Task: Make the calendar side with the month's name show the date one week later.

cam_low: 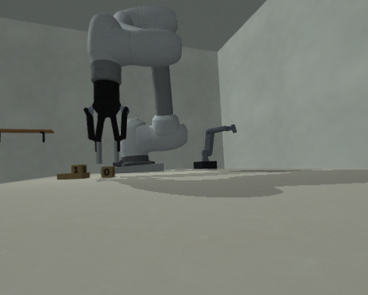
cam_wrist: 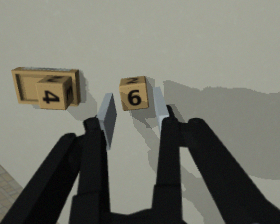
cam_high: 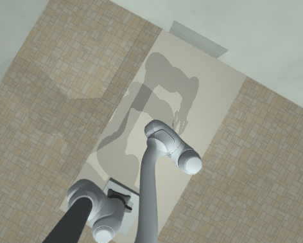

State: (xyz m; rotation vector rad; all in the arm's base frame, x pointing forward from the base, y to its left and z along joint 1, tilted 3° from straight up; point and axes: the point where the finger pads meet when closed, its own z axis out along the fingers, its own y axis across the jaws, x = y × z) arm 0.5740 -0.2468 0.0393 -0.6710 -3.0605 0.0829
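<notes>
Right now my hand is 6 cm above the wooden cube. The rest, counted from my hand: tray: 9 cm to the right, 6 cm below, 6 cm behind.
</notes>
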